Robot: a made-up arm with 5 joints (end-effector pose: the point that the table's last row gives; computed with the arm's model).
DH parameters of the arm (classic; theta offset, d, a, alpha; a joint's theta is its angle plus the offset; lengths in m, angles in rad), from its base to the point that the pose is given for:
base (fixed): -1.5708 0.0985 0 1.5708
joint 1: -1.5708 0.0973 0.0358 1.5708
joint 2: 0 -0.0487 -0.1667 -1.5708
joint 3: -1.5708 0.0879 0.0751 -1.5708
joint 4: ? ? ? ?
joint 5: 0 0.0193 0.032 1.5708
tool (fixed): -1.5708 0.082 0 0
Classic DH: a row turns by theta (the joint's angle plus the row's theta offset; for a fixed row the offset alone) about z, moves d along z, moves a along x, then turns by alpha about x.
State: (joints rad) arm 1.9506 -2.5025 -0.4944 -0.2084 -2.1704
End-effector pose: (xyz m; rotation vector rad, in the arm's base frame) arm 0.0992 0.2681 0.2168 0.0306 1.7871 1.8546
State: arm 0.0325 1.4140 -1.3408 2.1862 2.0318
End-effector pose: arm 0.1850 0.4017 0.4232 0.1308 -2.6055 -0.4462
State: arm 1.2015 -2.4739 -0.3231 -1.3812 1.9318
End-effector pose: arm -0.1332 0.2527 0.1180 0.3660 1.9344 -0.0785
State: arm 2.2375 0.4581 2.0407 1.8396 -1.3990
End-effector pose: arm -0.5038 0.4644 0.2321 -2.0750 -0.3819 1.8117
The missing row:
joint 4: 0 0.3241 -0.3629 1.5708
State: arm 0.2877 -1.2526 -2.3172 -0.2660 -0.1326
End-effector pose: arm -0.2334 0.2881 0.0044 1.8094 -0.5400 1.6734
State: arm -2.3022 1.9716 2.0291 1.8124 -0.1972
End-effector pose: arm 0.1709 -0.0018 -0.3599 1.0561 -0.4834 0.0377
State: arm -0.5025 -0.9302 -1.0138 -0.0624 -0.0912
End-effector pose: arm -0.0012 0.1167 -0.0824 1.4492 -1.0275 0.3548
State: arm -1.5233 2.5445 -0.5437 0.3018 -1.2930
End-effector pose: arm -0.0363 -0.3013 -0.0806 0.6762 2.8106 -0.5574
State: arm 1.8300 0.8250 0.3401 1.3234 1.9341
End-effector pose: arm -0.5040 0.1441 0.2225 1.4174 -0.5666 1.1445
